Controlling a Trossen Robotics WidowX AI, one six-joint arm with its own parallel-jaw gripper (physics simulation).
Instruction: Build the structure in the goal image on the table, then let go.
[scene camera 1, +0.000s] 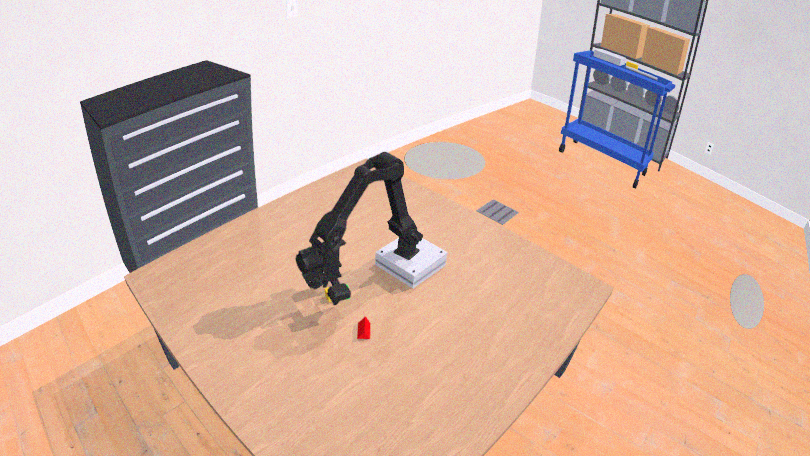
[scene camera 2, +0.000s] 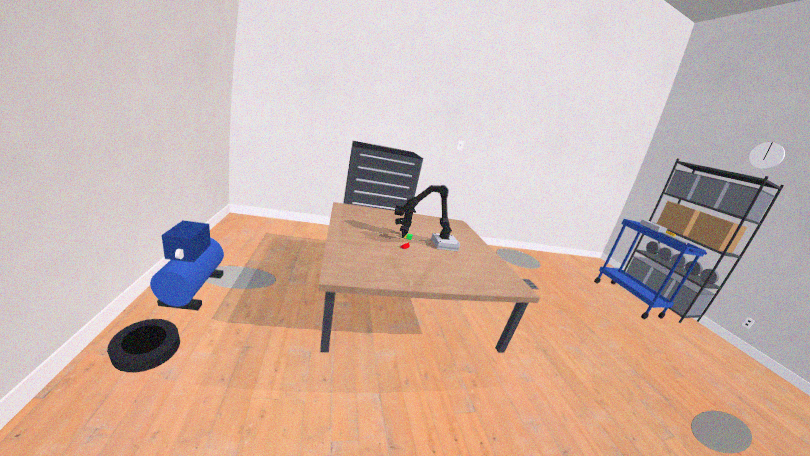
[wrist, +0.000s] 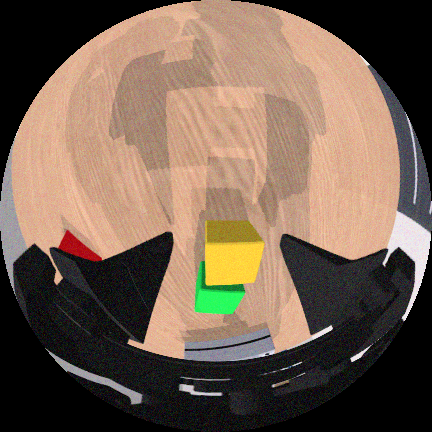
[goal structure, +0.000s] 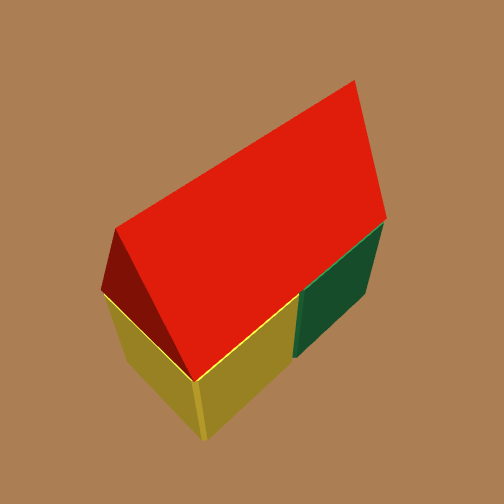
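Pixels of known places: gripper, fingertip midpoint: (scene camera 1: 329, 296) (scene camera 2: 403, 235) (wrist: 228, 239); arm's base, link origin: (scene camera 1: 406, 251) (scene camera 2: 444, 237).
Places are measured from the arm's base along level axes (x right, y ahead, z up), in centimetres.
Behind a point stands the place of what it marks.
My gripper (scene camera 1: 334, 294) {y 29.1, x 8.7, z -4.5 cm} (scene camera 2: 404, 234) {y 29.1, x 8.7, z -4.5 cm} (wrist: 228, 239) {y 29.1, x 8.7, z -4.5 cm} is open, low over the table (scene camera 1: 425, 385) {y 39.9, x -34.0, z -5.6 cm} (scene camera 2: 385, 269) {y 55.1, x -38.4, z -5.5 cm}. A yellow cube (scene camera 1: 327, 294) (wrist: 232, 262) {y 29.0, x 8.5, z -2.3 cm} is between the spread fingers, with a gap to each finger in the wrist view. A green cube (scene camera 2: 409, 236) {y 26.2, x 4.5, z -3.0 cm} (wrist: 217, 302) {y 25.6, x 6.1, z -2.3 cm} is on the arm-base side of the yellow one, which partly covers it in the wrist view. Whether the two cubes touch is unclear. A red block (scene camera 1: 363, 329) {y 34.8, x -9.0, z -3.2 cm} (scene camera 2: 405, 245) {y 33.8, x -9.5, z -3.7 cm} (wrist: 76, 245) {y 34.7, x -7.3, z -4.9 cm} with a pointed top stands apart on the table; a finger partly hides it in the wrist view.
The arm's pale base block (scene camera 1: 411, 263) {y 4.1, x -4.6, z -0.1 cm} (scene camera 2: 446, 243) {y 2.6, x -9.3, z -0.5 cm} stands on the table near the cubes. A dark drawer cabinet (scene camera 1: 187, 164) (scene camera 2: 382, 175) is behind the table. A blue cart (scene camera 1: 606, 146) (scene camera 2: 637, 291) stands on the floor, and a blue compressor (scene camera 2: 184, 271) is at the left.
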